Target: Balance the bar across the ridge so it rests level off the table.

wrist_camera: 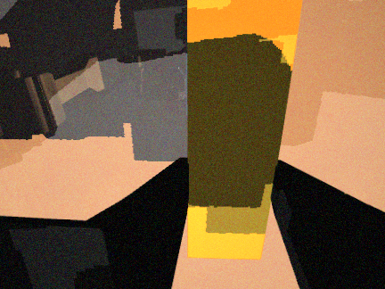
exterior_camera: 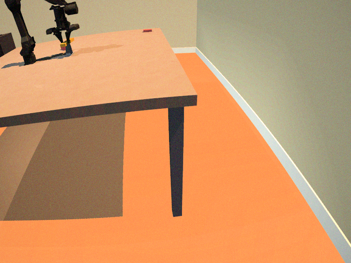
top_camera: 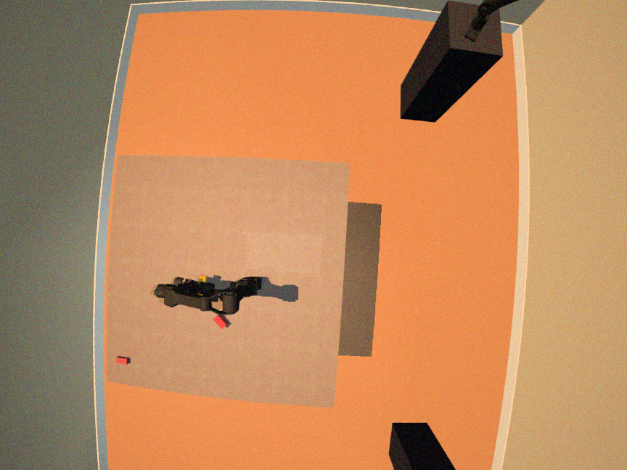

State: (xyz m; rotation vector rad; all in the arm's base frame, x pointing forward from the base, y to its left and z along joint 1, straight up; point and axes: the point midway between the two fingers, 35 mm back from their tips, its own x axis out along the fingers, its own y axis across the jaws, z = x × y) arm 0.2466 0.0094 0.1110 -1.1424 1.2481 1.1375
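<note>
My gripper tip is now 3 cm to the right of the yellow-orange bar.
</note>
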